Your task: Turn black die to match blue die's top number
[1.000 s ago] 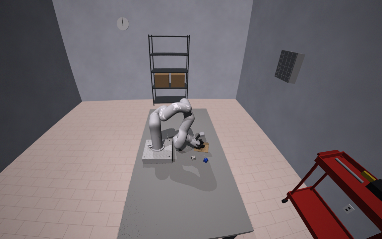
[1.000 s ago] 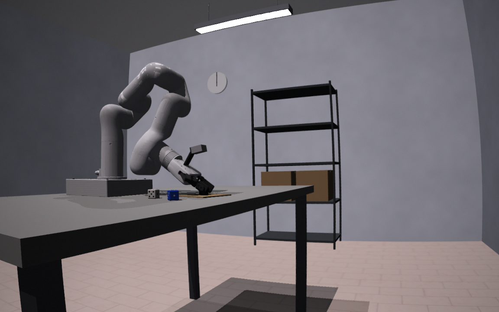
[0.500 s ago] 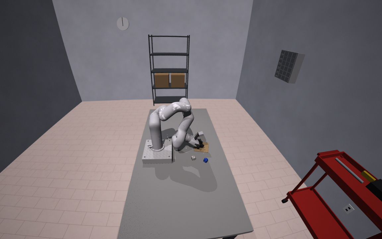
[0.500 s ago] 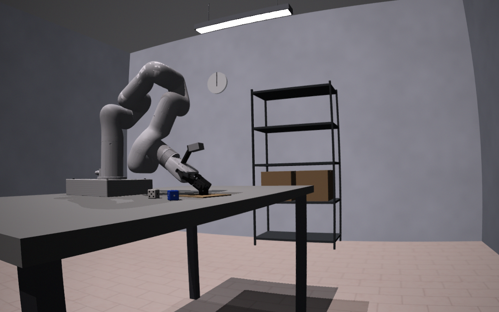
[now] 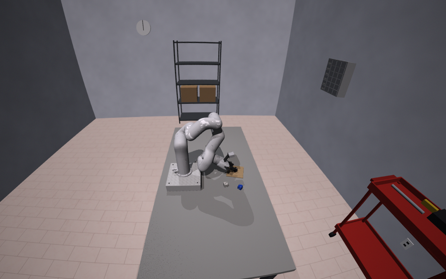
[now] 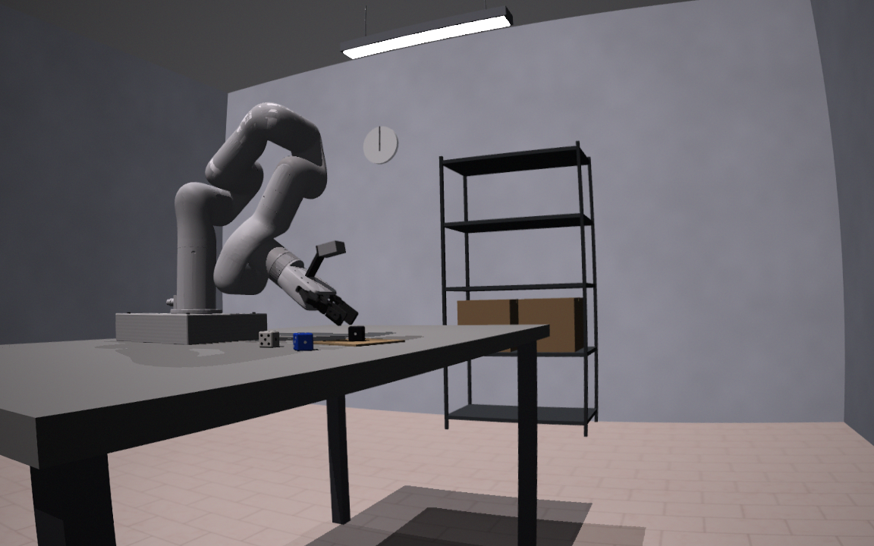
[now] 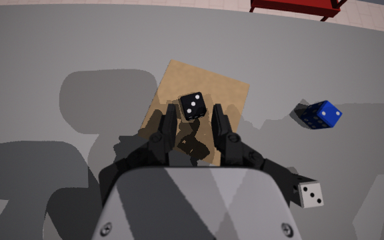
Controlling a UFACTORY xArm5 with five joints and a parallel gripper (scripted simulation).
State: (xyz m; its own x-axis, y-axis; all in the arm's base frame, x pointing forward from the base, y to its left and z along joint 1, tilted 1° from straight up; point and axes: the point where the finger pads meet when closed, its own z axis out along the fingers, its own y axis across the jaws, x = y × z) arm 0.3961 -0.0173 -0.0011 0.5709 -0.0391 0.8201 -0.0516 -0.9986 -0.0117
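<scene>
Now: hand 3 cm short of the black die and 4 cm above it. The rest, counted from my hand: blue die 1 cm ahead, 19 cm to the right, 4 cm below; white die 9 cm behind, 14 cm to the right, 4 cm below; tan mat 3 cm ahead, 6 cm below.
</scene>
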